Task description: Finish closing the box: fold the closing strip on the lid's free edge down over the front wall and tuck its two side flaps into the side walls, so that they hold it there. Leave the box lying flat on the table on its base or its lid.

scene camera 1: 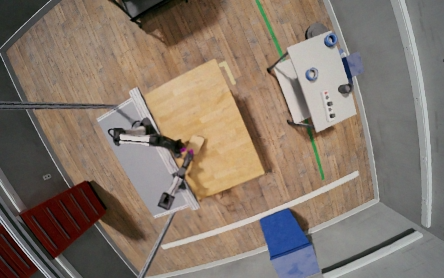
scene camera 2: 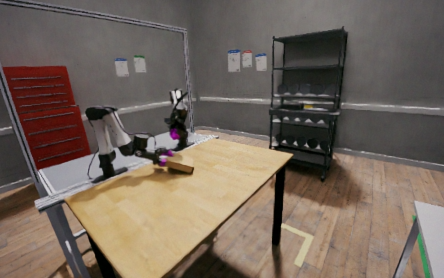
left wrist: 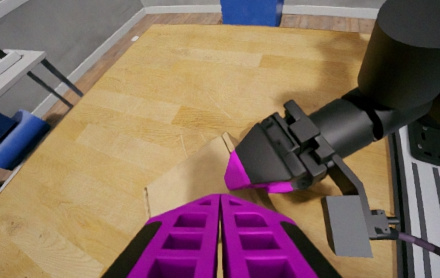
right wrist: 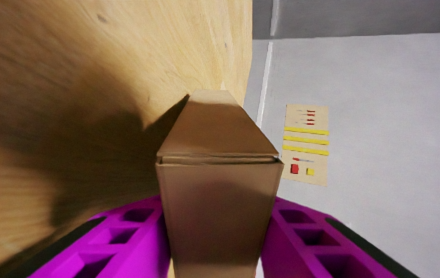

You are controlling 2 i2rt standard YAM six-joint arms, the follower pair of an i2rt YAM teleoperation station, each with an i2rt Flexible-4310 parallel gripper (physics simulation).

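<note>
The closed cardboard box (scene camera 1: 196,143) (scene camera 2: 181,165) (left wrist: 192,175) (right wrist: 220,210) is near the table's robot-side edge, its broad face up. It looks slightly tilted in scene camera 2. My right gripper (scene camera 1: 189,152) (scene camera 2: 164,159) (right wrist: 217,198) is shut on the box at a corner, one finger on each broad face. The right wrist view shows two narrow walls meeting at a thin seam (right wrist: 217,160). I cannot tell whether the strip's side flaps are tucked. My left gripper (scene camera 1: 184,149) (scene camera 2: 174,133) (left wrist: 220,201) is shut and empty, above the box beside the right gripper.
The wooden table (scene camera 1: 210,100) (scene camera 2: 200,200) (left wrist: 150,100) carries the box. The right arm (scene camera 1: 175,186) (scene camera 2: 112,132) (left wrist: 340,120) reaches in from the right in the left wrist view. A dark shelf unit (scene camera 2: 308,109) and a white side table (scene camera 1: 305,95) stand beyond the table.
</note>
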